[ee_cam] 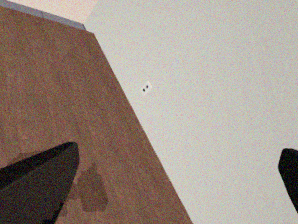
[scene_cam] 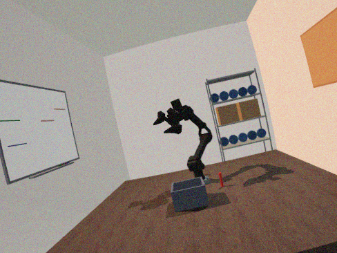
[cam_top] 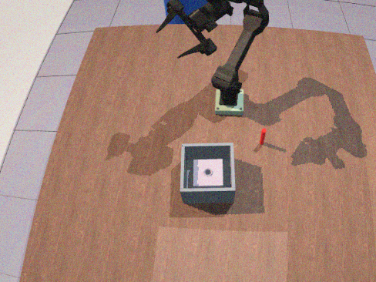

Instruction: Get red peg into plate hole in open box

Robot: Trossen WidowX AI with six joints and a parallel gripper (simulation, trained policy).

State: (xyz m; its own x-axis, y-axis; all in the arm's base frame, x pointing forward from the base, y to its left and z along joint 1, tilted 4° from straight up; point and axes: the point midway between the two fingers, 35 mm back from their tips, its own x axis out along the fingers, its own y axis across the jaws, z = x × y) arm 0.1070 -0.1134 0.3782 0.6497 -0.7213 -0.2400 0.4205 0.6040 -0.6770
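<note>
My gripper tip is 50 mm short of the red peg, 290 mm to the right of it and 350 mm above it. From my gripper tip the other things lie so: grey box (200 mm ahead, 120 mm to the left, 360 mm below); pale plate (200 mm ahead, 120 mm to the left, 340 mm below).
</note>
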